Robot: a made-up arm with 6 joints.
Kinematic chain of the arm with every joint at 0, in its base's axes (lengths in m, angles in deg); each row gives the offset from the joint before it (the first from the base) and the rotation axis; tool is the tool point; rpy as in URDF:
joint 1: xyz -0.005 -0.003 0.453 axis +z
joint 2: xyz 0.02 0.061 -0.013 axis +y
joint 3: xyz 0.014 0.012 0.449 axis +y
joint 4: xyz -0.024 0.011 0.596 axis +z
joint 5: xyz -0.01 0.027 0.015 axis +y
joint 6: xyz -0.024 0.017 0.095 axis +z
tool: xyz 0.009 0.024 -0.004 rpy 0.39 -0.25 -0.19
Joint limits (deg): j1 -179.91..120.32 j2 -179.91..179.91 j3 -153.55..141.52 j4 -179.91..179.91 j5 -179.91..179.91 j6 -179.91..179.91
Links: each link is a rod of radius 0.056 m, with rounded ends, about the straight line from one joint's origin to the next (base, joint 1, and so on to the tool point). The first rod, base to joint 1, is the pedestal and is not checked.
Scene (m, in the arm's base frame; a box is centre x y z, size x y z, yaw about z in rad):
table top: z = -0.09
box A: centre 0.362 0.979 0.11 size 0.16 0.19 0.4 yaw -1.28
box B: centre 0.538 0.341 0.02 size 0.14 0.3 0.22 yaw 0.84
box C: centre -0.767 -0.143 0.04 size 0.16 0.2 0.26 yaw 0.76
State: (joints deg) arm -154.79 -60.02 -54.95 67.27 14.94 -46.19
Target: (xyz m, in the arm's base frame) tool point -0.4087 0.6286 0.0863
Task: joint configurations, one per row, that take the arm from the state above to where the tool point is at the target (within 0.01 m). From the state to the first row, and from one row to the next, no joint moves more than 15 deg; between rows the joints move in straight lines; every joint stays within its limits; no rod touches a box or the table.
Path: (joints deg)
1: -140.77 -52.72 -47.79 75.23 6.68 -42.80
2: -126.75 -45.42 -40.63 83.20 -1.58 -39.41
3: -112.73 -38.12 -33.47 91.16 -9.84 -36.01
4: -100.30 -42.42 -42.98 88.04 -7.61 -37.77
5: -87.87 -46.71 -52.49 84.92 -5.37 -39.52
6: -75.44 -51.01 -62.01 81.80 -3.13 -41.27
7: -63.00 -55.31 -71.52 78.69 -0.90 -43.02
8: -50.57 -59.61 -81.03 75.57 1.34 -44.78

